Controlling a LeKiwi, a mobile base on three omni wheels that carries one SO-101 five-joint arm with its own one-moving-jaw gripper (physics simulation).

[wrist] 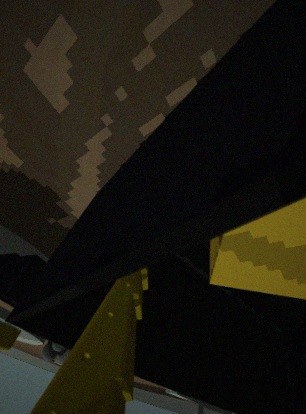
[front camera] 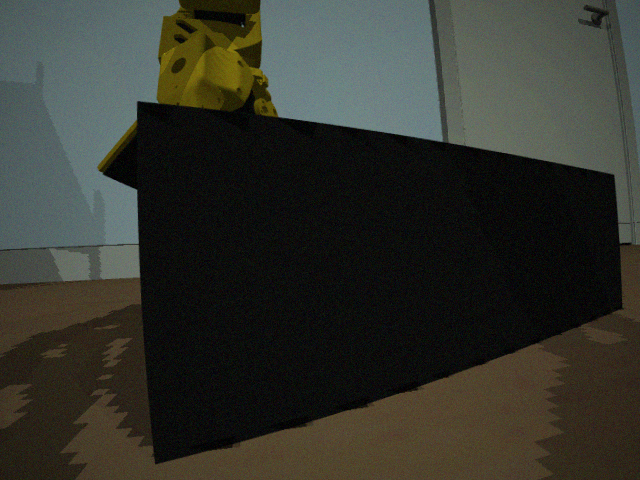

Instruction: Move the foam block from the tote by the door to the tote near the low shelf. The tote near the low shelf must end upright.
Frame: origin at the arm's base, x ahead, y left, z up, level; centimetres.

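Seen in the pictures: hand, its tool point: (wrist: 147,268).
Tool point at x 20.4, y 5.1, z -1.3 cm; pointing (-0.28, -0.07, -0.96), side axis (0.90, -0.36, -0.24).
Note:
A point is followed by its place in that frame.
The black tote (front camera: 372,268) @(x 16.1, y -2.1, z -4.1 cm) (wrist: 165,190) stands upright close in front, with the door behind it to the right in the front view. The yellow foam block (wrist: 265,255) @(x 24.6, y 1.5, z -4.2 cm) lies inside it at the right edge of the wrist view, partly cut off. In the front view the tote's wall hides the block. My gripper (front camera: 250,100) (wrist: 76,302) is open and empty, reaching down behind the tote's near wall at its left end. In the wrist view the block is to the right of the notched jaw, apart from it. The tote near the low shelf does not show.
The door (front camera: 532,82) @(x 104.6, y -80.2, z 51.5 cm) stands at the back right in a pale blue wall (front camera: 351,62) @(x 94.5, y -13.6, z 52.7 cm). The brown floor (front camera: 387,434) @(x 14.0, y -2.0, z -9.0 cm) (wrist: 30,115) @(x 12.4, y 11.7, z -9.0 cm) carries broad shadows. Dark and grey parts of my base (wrist: 52,350) @(x 0.3, y -9.9, z 0.1 cm) show at the lower left of the wrist view.

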